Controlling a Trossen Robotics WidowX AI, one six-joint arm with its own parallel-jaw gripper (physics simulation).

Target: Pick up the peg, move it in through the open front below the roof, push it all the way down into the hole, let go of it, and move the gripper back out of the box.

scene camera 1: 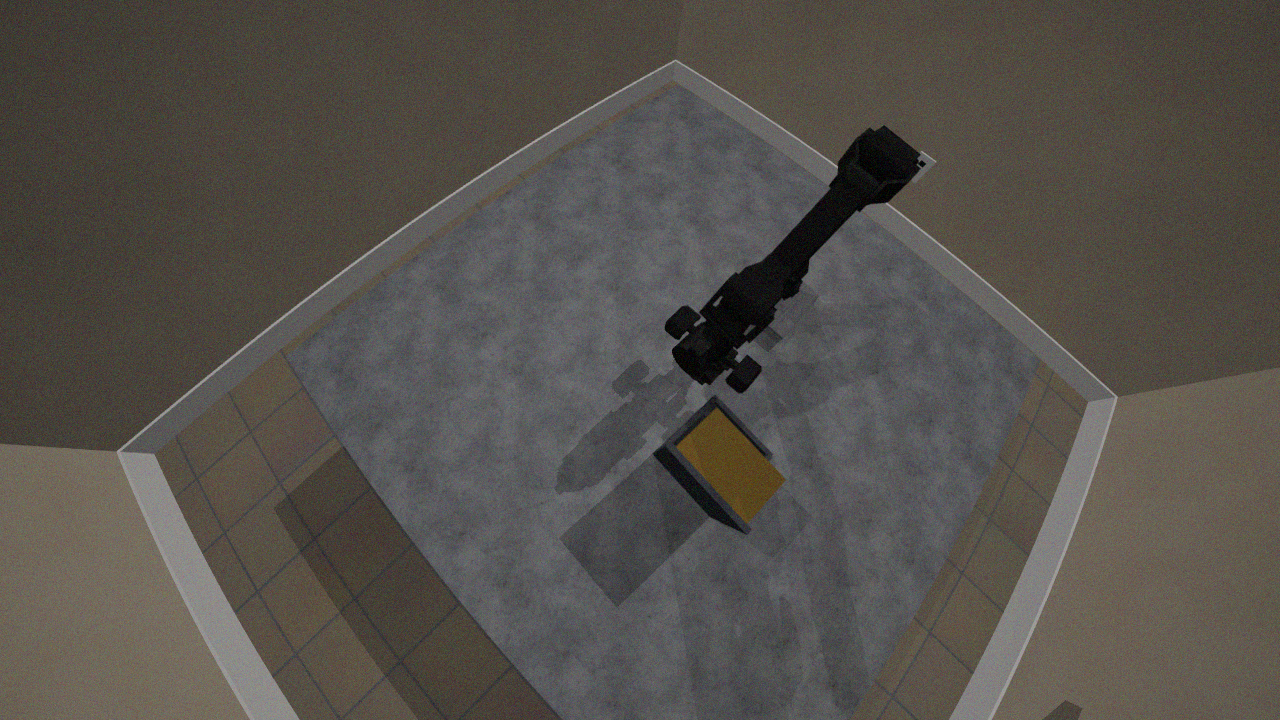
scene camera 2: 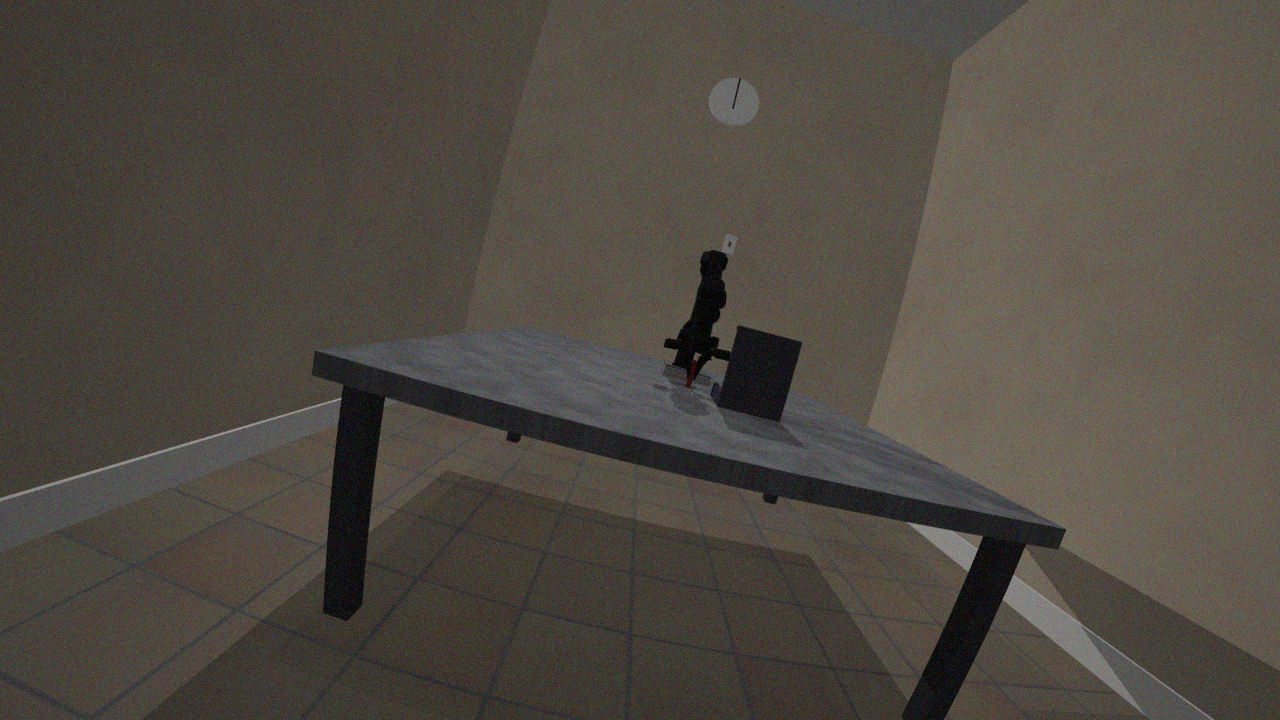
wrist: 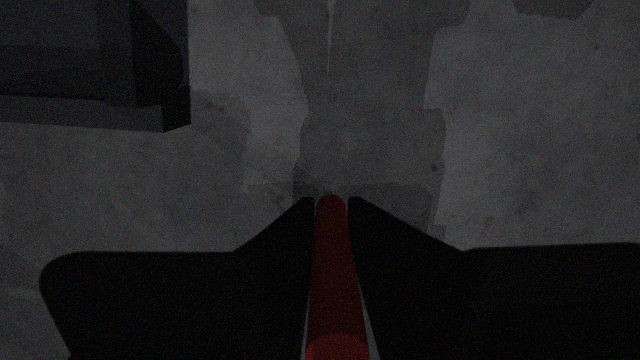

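Pixels of known places: gripper, fingertip midpoint: [scene camera 2: 690, 379] [wrist: 330, 208]; arm's base at its link origin: [scene camera 2: 681, 366].
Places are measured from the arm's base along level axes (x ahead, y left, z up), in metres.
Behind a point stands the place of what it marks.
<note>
The red peg [scene camera 2: 689, 382] @(x 0.215, y 0.039, z -0.018 m) [wrist: 334, 280] @(x 0.215, y 0.040, z 0.030 m) is upright, leaning slightly in scene camera 2's view, between the two black fingers of my gripper [scene camera 2: 691, 368] @(x 0.219, y 0.041, z -0.007 m) [wrist: 330, 208] @(x 0.219, y 0.041, z -0.007 m). The gripper is shut on it. The peg's lower end is at or very near the table top; I cannot tell if it touches. In scene camera 1's view, the gripper [scene camera 1: 707, 351] @(x 0.219, y 0.041, z -0.007 m) is seen from above, and its fingertips and the peg are hidden beneath it. The dark box [scene camera 1: 693, 490] @(x 0.399, y 0.206, z 0.062 m) [scene camera 2: 760, 374] @(x 0.400, y 0.200, z 0.068 m) [wrist: 80, 111] @(x 0.240, y 0.136, z -0.009 m) stands beside the gripper, with a yellow roof [scene camera 1: 732, 467] @(x 0.350, y 0.199, z 0.169 m). The hole does not show.
The grey table [scene camera 1: 447, 358] @(x 0.634, y -0.293, z -0.033 m) [scene camera 2: 537, 394] @(x 0.782, y -0.196, z -0.033 m) carries the arm and the box. The box's near corner is at the upper left in the wrist view, a short way from the fingers. The dark arm [scene camera 1: 814, 223] @(x 0.126, y 0.025, z 0.341 m) [scene camera 2: 708, 300] @(x 0.281, y 0.033, z 0.217 m) reaches over the table from its far side.
</note>
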